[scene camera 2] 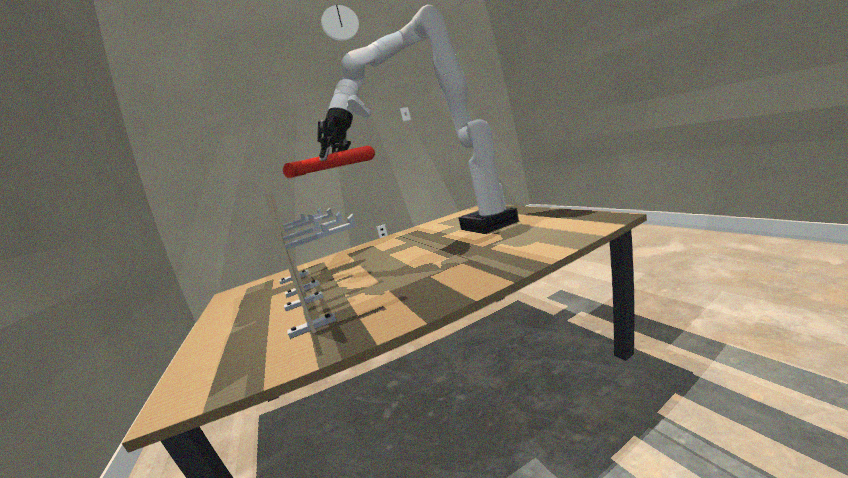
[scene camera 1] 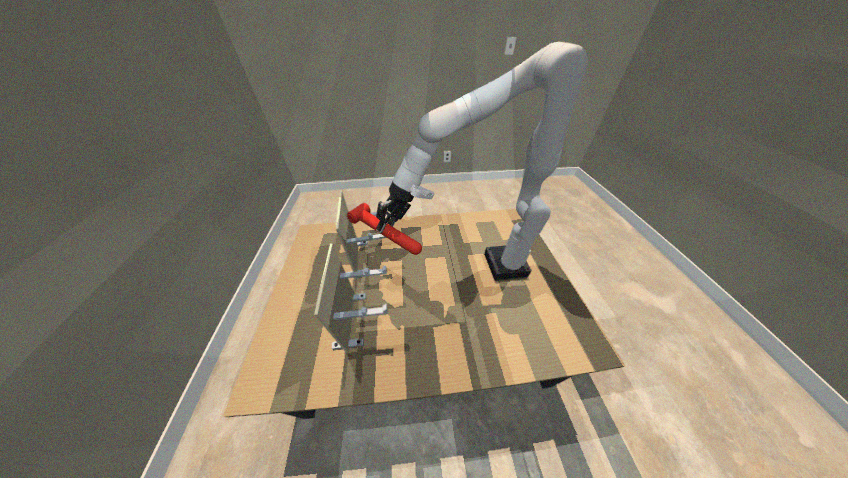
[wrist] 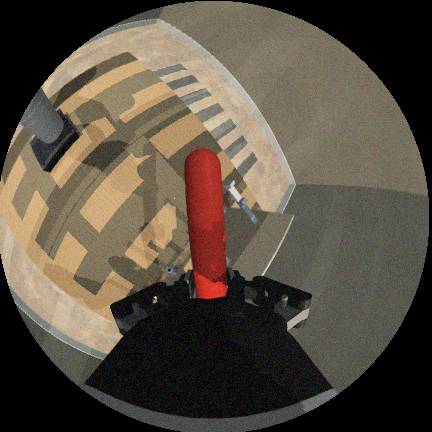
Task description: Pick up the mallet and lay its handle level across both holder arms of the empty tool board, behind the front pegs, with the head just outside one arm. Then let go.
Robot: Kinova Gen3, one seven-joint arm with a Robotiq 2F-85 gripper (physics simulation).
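Frame: origin at the arm's base, x down, y back, z left, level; metres.
Seen in the pictures: gripper, fingertip midpoint: [scene camera 2: 327,163] [scene camera 1: 383,230] [wrist: 209,275]; arm's base, origin of the base link: [scene camera 2: 491,212] [scene camera 1: 511,261] [wrist: 52,130].
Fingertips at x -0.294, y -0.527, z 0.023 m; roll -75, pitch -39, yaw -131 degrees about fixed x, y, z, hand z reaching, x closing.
Offsets run from my fingertips to a thing's top centre. "spot": to the spot under its first point. Level surfaces: height alone.
My gripper [scene camera 1: 383,226] [scene camera 2: 332,154] [wrist: 209,275] is shut on the red mallet's handle @(spot: dz +0.075, dx -0.016, dy +0.067 m) [scene camera 1: 406,241] [scene camera 2: 358,156] [wrist: 205,215], high above the table. The handle slants in scene camera 1, with its head @(dz -0.085, dx -0.036, dy -0.078 m) [scene camera 1: 358,212] toward the boards; the wrist view hides the head. Two upright tool boards stand in line: a nearer one [scene camera 1: 339,299] [scene camera 2: 293,267] and a farther one @(spot: dz -0.162, dx +0.091, dy -0.165 m) [scene camera 1: 343,224]. The nearer board's holder arms [scene camera 1: 359,273] [scene camera 1: 358,313] stick out with upturned front pegs and bear no tool. The mallet overlaps the farther board's arms [scene camera 1: 363,239] in scene camera 1, partly hiding them.
The wooden table @(dx +0.343 m) [scene camera 1: 267,380] [scene camera 2: 178,380] carries the boards on small feet @(spot: dz +0.214, dx +0.320, dy -0.179 m) [scene camera 1: 347,344] [scene camera 2: 309,325]. The robot's black base [scene camera 1: 507,271] [scene camera 2: 488,221] stands on the opposite side of the table from the boards. Walls surround the table at a distance.
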